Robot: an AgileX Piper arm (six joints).
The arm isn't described. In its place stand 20 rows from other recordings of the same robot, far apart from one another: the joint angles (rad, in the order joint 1, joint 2, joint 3, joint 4, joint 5, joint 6), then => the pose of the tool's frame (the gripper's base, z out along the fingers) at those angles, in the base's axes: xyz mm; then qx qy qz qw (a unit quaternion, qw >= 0).
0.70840 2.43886 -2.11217 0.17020 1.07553 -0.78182 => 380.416 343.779 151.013 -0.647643 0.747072 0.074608 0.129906
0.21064 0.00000 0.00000 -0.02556 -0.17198 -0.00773 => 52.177 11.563 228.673 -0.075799 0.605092 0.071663 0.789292
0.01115 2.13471 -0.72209 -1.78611 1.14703 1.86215 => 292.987 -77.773 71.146 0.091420 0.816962 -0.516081 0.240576
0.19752 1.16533 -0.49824 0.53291 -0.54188 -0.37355 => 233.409 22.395 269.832 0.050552 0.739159 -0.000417 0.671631
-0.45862 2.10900 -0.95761 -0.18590 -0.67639 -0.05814 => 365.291 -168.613 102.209 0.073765 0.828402 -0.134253 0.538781
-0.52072 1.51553 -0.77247 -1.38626 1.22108 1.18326 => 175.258 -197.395 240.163 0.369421 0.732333 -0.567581 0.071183
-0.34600 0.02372 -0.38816 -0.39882 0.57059 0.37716 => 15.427 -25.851 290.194 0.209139 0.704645 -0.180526 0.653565
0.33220 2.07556 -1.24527 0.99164 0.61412 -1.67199 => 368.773 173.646 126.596 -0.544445 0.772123 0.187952 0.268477
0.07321 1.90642 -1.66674 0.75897 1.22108 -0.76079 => 396.669 88.083 294.526 -0.290221 0.882412 0.307003 0.207049
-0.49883 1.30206 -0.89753 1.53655 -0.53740 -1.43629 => 225.458 -175.842 325.288 0.377538 0.695098 -0.324044 0.518940
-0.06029 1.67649 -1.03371 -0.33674 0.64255 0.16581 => 325.893 -37.722 204.024 -0.003219 0.975383 -0.113730 0.188899
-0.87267 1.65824 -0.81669 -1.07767 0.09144 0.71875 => 202.819 -253.100 180.330 0.250578 0.891031 -0.247753 0.286170
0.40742 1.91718 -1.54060 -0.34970 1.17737 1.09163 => 369.210 127.976 239.404 0.275041 0.945971 -0.085104 0.149163
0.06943 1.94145 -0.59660 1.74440 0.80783 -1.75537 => 261.492 83.126 84.124 -0.096394 0.894543 0.388365 0.199180
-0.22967 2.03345 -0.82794 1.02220 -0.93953 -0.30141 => 324.529 -140.246 111.024 0.450396 0.685931 -0.260565 0.508673
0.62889 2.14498 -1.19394 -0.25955 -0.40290 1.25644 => 355.276 269.757 121.512 0.138456 0.841123 0.411214 0.322869
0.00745 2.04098 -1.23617 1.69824 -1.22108 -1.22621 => 382.701 -81.950 180.246 0.407631 0.701049 -0.438142 0.387812
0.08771 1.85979 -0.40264 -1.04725 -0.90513 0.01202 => 229.005 82.362 93.431 -0.496886 0.718654 0.194919 0.445697
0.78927 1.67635 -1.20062 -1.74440 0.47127 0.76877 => 300.972 245.536 301.006 -0.524758 0.597582 -0.243639 0.555125
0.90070 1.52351 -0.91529 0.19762 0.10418 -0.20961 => 201.957 257.856 248.066 -0.396702 0.796479 0.204121 0.408147
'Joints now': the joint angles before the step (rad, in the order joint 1, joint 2, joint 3, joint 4, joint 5, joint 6). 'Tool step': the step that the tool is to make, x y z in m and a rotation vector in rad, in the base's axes. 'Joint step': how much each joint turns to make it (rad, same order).
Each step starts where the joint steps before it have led.
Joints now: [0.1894, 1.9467, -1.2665, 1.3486, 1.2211, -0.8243]
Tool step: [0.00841, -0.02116, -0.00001, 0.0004, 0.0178, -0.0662]
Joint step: [-0.0593, 0.0000, 0.0000, 0.0000, 0.0000, 0.0191]
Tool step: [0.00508, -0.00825, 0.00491, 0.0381, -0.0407, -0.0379]
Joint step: [-0.0256, -0.0039, 0.0000, 0.0496, 0.0000, -0.0445]
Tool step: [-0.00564, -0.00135, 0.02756, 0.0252, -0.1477, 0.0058]
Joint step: [-0.0032, -0.0671, 0.0000, 0.0341, 0.0000, -0.0888]
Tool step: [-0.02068, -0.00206, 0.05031, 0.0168, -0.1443, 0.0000]
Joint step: [0.0000, -0.1383, 0.0000, 0.0044, 0.0000, -0.0075]
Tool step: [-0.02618, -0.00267, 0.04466, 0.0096, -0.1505, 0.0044]
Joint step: [0.0000, -0.1323, 0.0000, 0.0000, -0.0001, -0.0198]
